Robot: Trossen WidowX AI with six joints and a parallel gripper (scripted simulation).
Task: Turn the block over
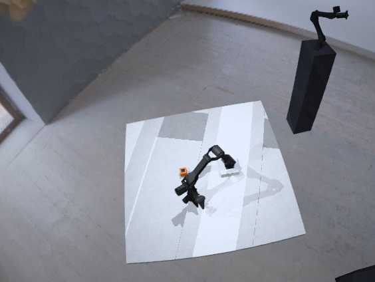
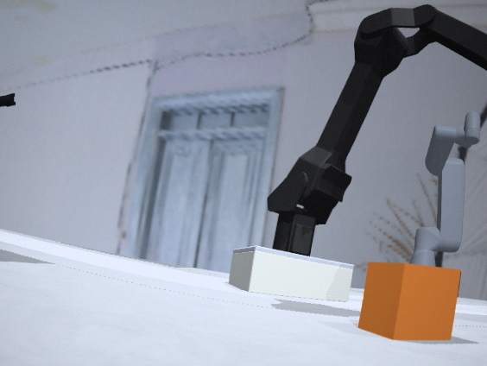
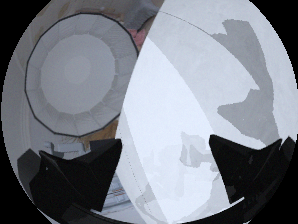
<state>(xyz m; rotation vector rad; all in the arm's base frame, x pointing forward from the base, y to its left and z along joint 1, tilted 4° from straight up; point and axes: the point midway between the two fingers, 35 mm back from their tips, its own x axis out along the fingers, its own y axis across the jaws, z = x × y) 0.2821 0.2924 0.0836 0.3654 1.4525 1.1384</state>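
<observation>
The orange block is 36 cm to the right of my gripper tip, 8 cm ahead of it and 7 cm below it.
</observation>
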